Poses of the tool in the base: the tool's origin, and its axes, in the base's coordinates. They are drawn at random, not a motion.
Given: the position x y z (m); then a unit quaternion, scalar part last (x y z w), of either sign.
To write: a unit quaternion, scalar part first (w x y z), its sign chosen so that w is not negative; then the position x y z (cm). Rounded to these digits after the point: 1 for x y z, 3 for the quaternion.
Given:
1: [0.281 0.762 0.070 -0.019 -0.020 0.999 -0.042]
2: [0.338 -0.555 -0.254 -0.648 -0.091 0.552 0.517]
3: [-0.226 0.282 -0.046 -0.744 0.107 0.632 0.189]
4: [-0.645 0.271 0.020 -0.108 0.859 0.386 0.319]
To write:
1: [0.042 0.019 0.020 -0.999 28.1 76.2 7.0]
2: [0.517 -0.648 -0.091 0.552 33.8 -55.5 -25.4]
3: [0.189 -0.744 0.107 0.632 -22.6 28.2 -4.6]
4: [0.319 -0.108 0.859 0.386 -64.5 27.1 2.0]
